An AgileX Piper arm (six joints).
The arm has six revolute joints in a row. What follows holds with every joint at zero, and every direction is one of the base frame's. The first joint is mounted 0.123 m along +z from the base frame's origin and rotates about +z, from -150 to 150 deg. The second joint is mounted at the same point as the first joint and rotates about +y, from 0 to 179.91 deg. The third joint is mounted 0.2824 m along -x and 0.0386 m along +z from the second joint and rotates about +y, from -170 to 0 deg. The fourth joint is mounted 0.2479 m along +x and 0.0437 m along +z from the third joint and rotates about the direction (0.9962, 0, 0.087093), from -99.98 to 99.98 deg. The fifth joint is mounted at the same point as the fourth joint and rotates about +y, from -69.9 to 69.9 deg. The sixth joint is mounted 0.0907 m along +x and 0.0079 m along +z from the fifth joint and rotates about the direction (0.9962, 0, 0.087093), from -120 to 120 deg. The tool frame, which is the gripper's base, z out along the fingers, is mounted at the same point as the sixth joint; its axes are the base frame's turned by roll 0, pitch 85.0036 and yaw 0 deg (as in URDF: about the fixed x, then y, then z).
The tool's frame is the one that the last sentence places.
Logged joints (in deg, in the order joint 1, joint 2, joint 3, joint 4, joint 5, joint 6), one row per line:
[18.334 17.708 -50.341 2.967 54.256 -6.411]
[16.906 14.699 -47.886 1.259 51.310 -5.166]
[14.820 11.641 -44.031 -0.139 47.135 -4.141]
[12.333 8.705 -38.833 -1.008 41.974 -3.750]
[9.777 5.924 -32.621 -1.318 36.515 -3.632]
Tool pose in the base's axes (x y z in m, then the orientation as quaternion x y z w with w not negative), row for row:
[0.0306 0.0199 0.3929 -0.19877 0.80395 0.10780 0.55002]
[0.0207 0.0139 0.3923 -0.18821 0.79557 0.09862 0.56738]
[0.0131 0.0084 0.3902 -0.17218 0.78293 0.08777 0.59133]
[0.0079 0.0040 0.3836 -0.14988 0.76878 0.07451 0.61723]
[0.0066 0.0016 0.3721 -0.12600 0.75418 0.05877 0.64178]
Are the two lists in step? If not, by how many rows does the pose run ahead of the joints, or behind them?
The pose runs 2 rows behind the joints: the pose in row i belongs to the joints in row i - 2.
